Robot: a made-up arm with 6 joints.
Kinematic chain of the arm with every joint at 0, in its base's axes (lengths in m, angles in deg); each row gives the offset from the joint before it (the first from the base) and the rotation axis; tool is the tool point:
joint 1: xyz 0 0 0.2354 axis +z
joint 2: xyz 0 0 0 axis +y
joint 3: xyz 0 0 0.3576 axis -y
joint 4: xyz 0 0 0 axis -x
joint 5: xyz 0.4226 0 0 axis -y
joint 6: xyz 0 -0.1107 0 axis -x
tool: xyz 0 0 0
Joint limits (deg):
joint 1: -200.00..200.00
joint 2: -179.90..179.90
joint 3: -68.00..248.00
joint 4: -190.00..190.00
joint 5: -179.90..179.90
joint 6: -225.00..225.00
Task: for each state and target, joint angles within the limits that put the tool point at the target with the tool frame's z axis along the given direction. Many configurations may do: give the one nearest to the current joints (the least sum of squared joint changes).
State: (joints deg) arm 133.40 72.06 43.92 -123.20 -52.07 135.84
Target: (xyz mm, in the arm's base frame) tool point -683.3 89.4 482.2 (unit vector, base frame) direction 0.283 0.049 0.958
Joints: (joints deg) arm 165.78 45.51 55.10 -137.17 -8.73 130.74
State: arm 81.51 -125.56 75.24 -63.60 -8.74 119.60
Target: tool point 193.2 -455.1 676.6 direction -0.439 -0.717 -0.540
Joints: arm 109.45 -85.59 36.85 -73.93 -22.06 117.19
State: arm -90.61 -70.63 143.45 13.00 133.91 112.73
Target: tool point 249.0 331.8 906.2 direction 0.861 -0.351 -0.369
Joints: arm -139.74 -27.47 104.87 -33.52 135.06 91.38
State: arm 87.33 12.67 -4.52 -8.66 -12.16 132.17
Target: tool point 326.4 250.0 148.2 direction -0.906 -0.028 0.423
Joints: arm 52.25 35.36 -23.21 -18.41 -54.13 144.72
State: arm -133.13 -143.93 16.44 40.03 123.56 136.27
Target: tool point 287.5 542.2 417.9 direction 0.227 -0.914 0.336
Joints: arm -125.45 -113.51 7.06 43.51 122.79 88.48
